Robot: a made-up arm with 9 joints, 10 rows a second.
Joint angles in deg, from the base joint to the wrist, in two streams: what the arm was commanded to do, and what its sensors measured. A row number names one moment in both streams.
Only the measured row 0 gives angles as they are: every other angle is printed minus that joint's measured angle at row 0.
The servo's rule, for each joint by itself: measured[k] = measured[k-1] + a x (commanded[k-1-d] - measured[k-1]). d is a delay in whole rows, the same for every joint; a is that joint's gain. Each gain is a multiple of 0.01, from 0.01 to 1. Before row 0 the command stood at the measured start. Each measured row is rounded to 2 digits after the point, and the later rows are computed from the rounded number. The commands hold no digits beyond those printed.
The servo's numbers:
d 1
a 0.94 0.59 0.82 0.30 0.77 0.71 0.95 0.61 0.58
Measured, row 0:
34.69 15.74 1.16 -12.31 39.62 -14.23 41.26 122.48 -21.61
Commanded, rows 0 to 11:
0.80 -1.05 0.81 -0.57 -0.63 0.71 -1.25 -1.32 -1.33
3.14 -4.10 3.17 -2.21 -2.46 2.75 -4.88 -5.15 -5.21
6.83 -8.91 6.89 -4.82 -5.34 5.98 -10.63 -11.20 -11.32
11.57 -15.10 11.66 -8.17 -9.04 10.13 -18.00 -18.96 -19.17
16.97 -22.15 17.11 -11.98 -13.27 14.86 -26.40 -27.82 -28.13
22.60 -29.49 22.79 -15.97 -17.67 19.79 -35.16 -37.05 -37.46
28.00 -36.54 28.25 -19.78 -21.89 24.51 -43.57 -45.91 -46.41
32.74 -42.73 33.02 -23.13 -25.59 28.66 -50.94 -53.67 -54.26
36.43 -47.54 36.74 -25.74 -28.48 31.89 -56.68 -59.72 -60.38
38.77 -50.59 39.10 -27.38 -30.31 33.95 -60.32 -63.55 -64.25
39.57 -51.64 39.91 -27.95 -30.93 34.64 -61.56 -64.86 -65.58
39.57 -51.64 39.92 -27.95 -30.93 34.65 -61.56 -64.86 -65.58
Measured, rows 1 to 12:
0.00 0.00 0.00 0.00 0.00 0.00 0.00 0.00 0.00
0.75 -0.62 0.66 -0.17 -0.49 0.50 -1.19 -0.81 -0.77
3.00 -2.67 2.72 -0.78 -2.01 2.10 -4.70 -3.46 -3.35
6.60 -6.35 6.14 -1.99 -4.57 4.85 -10.33 -8.18 -7.97
11.27 -11.51 10.67 -3.84 -8.01 8.60 -17.62 -14.76 -14.47
16.63 -17.79 15.95 -6.28 -12.06 13.04 -25.96 -22.73 -22.39
22.24 -24.69 21.56 -9.19 -16.38 17.83 -34.70 -31.47 -31.13
27.65 -31.68 27.05 -12.37 -20.62 22.57 -43.13 -40.28 -39.99
32.43 -38.20 31.95 -15.60 -24.45 26.89 -50.55 -48.45 -48.27
36.19 -43.71 35.88 -18.64 -27.55 30.44 -56.37 -55.32 -55.29
38.62 -47.77 38.52 -21.26 -29.68 32.93 -60.12 -60.34 -60.49
39.51 -50.05 39.66 -23.27 -30.64 34.14 -61.49 -63.10 -63.44

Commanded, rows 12 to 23:
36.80 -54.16 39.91 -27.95 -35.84 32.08 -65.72 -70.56 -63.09
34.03 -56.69 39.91 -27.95 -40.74 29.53 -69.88 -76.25 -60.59
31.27 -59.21 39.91 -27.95 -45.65 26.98 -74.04 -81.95 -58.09
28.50 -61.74 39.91 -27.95 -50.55 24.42 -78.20 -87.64 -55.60
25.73 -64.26 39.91 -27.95 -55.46 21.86 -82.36 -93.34 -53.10
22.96 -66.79 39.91 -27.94 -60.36 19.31 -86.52 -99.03 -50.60
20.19 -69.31 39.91 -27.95 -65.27 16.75 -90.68 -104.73 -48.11
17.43 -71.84 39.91 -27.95 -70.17 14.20 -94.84 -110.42 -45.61
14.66 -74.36 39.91 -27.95 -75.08 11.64 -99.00 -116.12 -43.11
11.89 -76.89 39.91 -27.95 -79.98 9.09 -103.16 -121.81 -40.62
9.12 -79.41 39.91 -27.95 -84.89 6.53 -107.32 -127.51 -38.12
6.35 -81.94 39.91 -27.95 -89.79 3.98 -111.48 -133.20 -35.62
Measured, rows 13 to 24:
39.57 -50.99 39.87 -24.67 -30.86 34.50 -61.56 -64.17 -64.68
36.97 -52.86 39.90 -25.65 -34.69 32.78 -65.51 -68.07 -63.76
34.21 -55.12 39.91 -26.34 -39.35 30.47 -69.66 -73.06 -61.92
31.45 -57.53 39.91 -26.82 -44.20 27.99 -73.82 -78.48 -59.70
28.68 -60.01 39.91 -27.16 -49.09 25.46 -77.98 -84.07 -57.32
25.91 -62.52 39.91 -27.40 -53.99 22.90 -82.14 -89.72 -54.87
23.14 -65.04 39.91 -27.56 -58.89 20.35 -86.30 -95.40 -52.39
20.37 -67.56 39.91 -27.68 -63.80 17.79 -90.46 -101.09 -49.91
17.61 -70.09 39.91 -27.76 -68.70 15.24 -94.62 -106.78 -47.42
14.84 -72.61 39.91 -27.82 -73.61 12.68 -98.78 -112.48 -44.92
12.07 -75.14 39.91 -27.86 -78.51 10.13 -102.94 -118.17 -42.43
9.30 -77.66 39.91 -27.89 -83.42 7.57 -107.10 -123.87 -39.93

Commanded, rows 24 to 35:
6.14 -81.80 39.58 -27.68 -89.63 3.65 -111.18 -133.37 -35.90
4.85 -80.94 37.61 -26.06 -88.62 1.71 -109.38 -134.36 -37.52
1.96 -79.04 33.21 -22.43 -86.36 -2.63 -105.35 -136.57 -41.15
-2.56 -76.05 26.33 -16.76 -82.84 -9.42 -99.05 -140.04 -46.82
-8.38 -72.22 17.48 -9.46 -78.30 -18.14 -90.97 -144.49 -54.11
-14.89 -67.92 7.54 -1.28 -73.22 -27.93 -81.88 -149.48 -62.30
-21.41 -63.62 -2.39 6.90 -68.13 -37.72 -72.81 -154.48 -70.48
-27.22 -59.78 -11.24 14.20 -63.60 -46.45 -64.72 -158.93 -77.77
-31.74 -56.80 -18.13 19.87 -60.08 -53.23 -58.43 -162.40 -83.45
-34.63 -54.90 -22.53 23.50 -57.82 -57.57 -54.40 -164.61 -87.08
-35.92 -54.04 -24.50 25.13 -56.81 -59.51 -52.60 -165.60 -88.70
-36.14 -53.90 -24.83 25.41 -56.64 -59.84 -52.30 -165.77 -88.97
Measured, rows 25 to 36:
6.53 -80.19 39.91 -27.91 -88.32 5.02 -111.26 -129.56 -37.43
6.16 -81.14 39.64 -27.84 -89.33 4.05 -111.18 -131.88 -36.54
4.93 -81.02 37.98 -27.31 -88.78 2.39 -109.47 -133.39 -37.11
2.14 -79.85 34.07 -25.85 -86.92 -1.17 -105.56 -135.33 -39.45
-2.28 -77.61 27.72 -23.12 -83.78 -7.03 -99.38 -138.20 -43.72
-8.01 -74.43 19.32 -19.02 -79.56 -14.92 -91.39 -142.04 -49.75
-14.48 -70.59 9.66 -13.70 -74.68 -24.16 -82.36 -146.58 -57.03
-20.99 -66.48 -0.22 -7.52 -69.64 -33.79 -73.29 -151.40 -64.83
-26.85 -62.53 -9.26 -1.00 -64.99 -42.78 -65.15 -155.99 -72.34
-31.45 -59.15 -16.53 5.26 -61.21 -50.20 -58.77 -159.90 -78.78
-34.44 -56.64 -21.45 10.73 -58.60 -55.43 -54.62 -162.77 -83.59
-35.83 -55.11 -23.95 15.05 -57.22 -58.33 -52.70 -164.50 -86.55

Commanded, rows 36 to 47:
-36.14 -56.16 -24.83 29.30 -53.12 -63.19 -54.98 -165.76 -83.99
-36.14 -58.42 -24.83 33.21 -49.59 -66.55 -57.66 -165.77 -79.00
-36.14 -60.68 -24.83 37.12 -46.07 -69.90 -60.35 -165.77 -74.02
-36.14 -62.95 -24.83 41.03 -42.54 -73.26 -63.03 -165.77 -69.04
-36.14 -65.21 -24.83 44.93 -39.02 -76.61 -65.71 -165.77 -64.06
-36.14 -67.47 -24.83 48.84 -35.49 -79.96 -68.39 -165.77 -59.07
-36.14 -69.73 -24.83 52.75 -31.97 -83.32 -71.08 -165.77 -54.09
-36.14 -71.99 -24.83 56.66 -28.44 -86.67 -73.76 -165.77 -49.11
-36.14 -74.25 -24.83 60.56 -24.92 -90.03 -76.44 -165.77 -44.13
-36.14 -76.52 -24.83 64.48 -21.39 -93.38 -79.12 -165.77 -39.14
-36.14 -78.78 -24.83 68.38 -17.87 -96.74 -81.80 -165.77 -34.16
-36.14 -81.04 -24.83 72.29 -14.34 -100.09 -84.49 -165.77 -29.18
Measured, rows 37 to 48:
-36.12 -54.40 -24.67 18.16 -56.77 -59.40 -52.32 -165.27 -87.95
-36.14 -55.44 -24.80 21.50 -53.96 -62.09 -54.85 -165.57 -85.65
-36.14 -57.20 -24.82 25.01 -50.60 -65.26 -57.52 -165.69 -81.79
-36.14 -59.25 -24.83 28.64 -47.11 -68.55 -60.21 -165.74 -77.28
-36.14 -61.43 -24.83 32.36 -43.59 -71.89 -62.89 -165.76 -72.50
-36.14 -63.66 -24.83 36.13 -40.07 -75.24 -65.57 -165.77 -67.60
-36.14 -65.91 -24.83 39.94 -36.54 -78.59 -68.25 -165.77 -62.65
-36.14 -68.16 -24.83 43.78 -33.02 -81.95 -70.94 -165.77 -57.69
-36.14 -70.42 -24.83 47.64 -29.49 -85.30 -73.62 -165.77 -52.71
-36.14 -72.68 -24.83 51.52 -25.97 -88.66 -76.30 -165.77 -47.73
-36.14 -74.95 -24.83 55.41 -22.44 -92.01 -78.98 -165.77 -42.75
-36.14 -77.21 -24.83 59.30 -18.92 -95.37 -81.66 -165.77 -37.77

